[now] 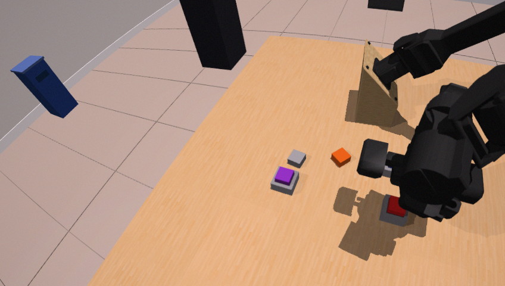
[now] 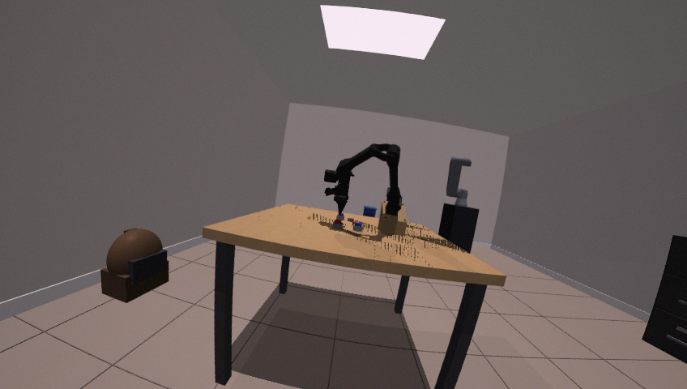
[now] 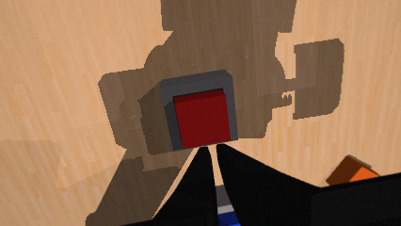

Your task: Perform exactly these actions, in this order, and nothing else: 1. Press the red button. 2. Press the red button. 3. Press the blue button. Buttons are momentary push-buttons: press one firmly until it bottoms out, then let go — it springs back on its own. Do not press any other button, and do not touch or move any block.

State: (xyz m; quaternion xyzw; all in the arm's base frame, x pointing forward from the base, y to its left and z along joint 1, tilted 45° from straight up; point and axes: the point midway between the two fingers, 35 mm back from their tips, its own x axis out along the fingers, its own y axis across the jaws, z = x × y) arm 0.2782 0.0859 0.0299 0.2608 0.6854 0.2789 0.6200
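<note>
Now: the red button 40 mm below my gripper tip. The rest, counted from my gripper tip: orange block (100 mm behind, 130 mm to the right, 60 mm below); purple button (230 mm to the right, 40 mm below); blue button (100 mm behind, 10 mm to the right, 40 mm below).
</note>
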